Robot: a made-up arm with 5 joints.
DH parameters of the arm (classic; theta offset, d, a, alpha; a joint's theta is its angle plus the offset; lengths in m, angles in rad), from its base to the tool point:
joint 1: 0 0.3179 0 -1.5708
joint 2: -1.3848 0 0.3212 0
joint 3: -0.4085 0 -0.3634 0
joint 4: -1.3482 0 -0.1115 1.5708
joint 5: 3.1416 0.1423 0 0
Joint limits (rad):
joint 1: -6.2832..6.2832
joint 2: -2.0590..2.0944
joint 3: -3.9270..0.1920
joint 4: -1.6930..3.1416
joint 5: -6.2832..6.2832
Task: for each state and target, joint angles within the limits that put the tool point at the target. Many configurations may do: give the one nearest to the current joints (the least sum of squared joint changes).
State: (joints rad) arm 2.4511 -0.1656 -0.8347 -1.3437 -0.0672
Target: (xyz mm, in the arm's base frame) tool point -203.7 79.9 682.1
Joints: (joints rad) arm 2.7678 -0.4656 -0.5406 -1.6651 -0.0672
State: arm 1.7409 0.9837 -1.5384 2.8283 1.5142
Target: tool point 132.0 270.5 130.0
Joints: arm 1.1168 1.1241 -1.3672 2.7819 1.5142
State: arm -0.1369 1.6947 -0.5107 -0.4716 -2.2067
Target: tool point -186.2 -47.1 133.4
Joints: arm 0.2478 1.7374 0.1897 -0.4330 -2.2067
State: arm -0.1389 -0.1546 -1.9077 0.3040 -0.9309
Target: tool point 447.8 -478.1 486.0
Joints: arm -0.8181 0.2176 -1.3473 0.4950 -0.9309
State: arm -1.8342 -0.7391 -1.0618 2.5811 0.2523
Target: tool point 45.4 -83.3 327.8
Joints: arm -1.0718 -0.4957 -0.3683 2.3218 0.2523
